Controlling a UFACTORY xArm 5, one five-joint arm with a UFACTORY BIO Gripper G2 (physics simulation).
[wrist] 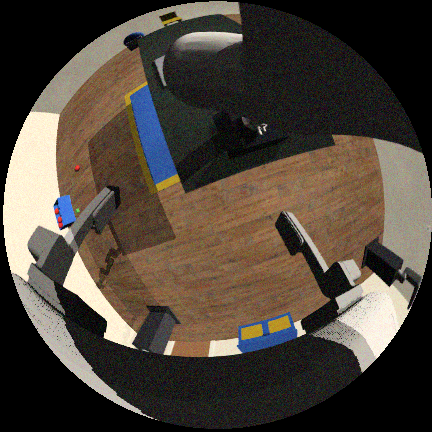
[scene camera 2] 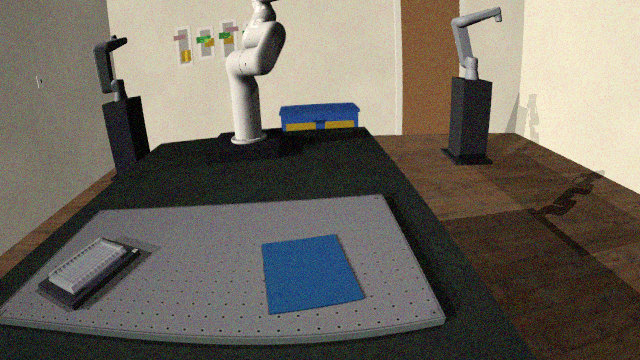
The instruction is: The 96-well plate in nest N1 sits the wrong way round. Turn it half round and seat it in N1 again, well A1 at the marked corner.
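The white 96-well plate (scene camera 2: 90, 265) sits in the dark nest (scene camera 2: 74, 301) at the left of the grey perforated board in scene camera 2. It looks level; its well labels are too small to read. A small white mark (scene camera 2: 135, 251) shows at the nest's far right corner. My gripper (wrist: 197, 212) is open, with its two fingers wide apart and wooden floor showing between them in the wrist view. It is away from the plate, and its fingers are out of frame at the top of scene camera 2. The plate does not show in the wrist view.
A blue square mat (scene camera 2: 312, 275) lies on the perforated board (scene camera 2: 200, 225), right of the nest. My arm's base (scene camera 2: 250, 145) stands at the dark table's far end. A blue and yellow box (scene camera 2: 320, 117) (wrist: 267, 332) is behind it. Other arms stand on dark pedestals (scene camera 2: 470, 120) (scene camera 2: 126, 132) either side.
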